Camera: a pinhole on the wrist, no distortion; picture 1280 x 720 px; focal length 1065.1 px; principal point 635.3 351.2 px. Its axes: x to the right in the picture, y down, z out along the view. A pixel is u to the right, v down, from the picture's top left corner.
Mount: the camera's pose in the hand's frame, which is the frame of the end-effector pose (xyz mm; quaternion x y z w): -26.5 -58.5 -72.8 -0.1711 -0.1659 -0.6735 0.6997
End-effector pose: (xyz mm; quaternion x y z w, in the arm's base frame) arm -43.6 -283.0 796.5 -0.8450 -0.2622 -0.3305 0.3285
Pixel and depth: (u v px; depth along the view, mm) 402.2 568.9 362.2
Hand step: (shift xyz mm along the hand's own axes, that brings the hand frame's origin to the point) 43.9 181.9 210.4
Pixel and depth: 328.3 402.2 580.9
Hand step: -6.0 359.7 364.2
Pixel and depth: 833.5 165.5 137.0
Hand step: -49.6 -18.5 60.8
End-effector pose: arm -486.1 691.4 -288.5 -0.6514 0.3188 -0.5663 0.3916
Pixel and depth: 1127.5 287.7 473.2
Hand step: -47.2 -34.1 448.3
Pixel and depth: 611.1 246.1 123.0
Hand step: -38.9 0.5 35.1
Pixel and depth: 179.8 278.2 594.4
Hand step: -77.8 440.4 337.1
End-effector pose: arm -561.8 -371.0 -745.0 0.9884 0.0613 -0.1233 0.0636
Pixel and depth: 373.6 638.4 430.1
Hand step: 84.7 238.2 257.7
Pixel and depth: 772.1 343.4 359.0
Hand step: -28.0 66.8 266.8
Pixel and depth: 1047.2 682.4 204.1
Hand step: 39.6 -31.8 143.6
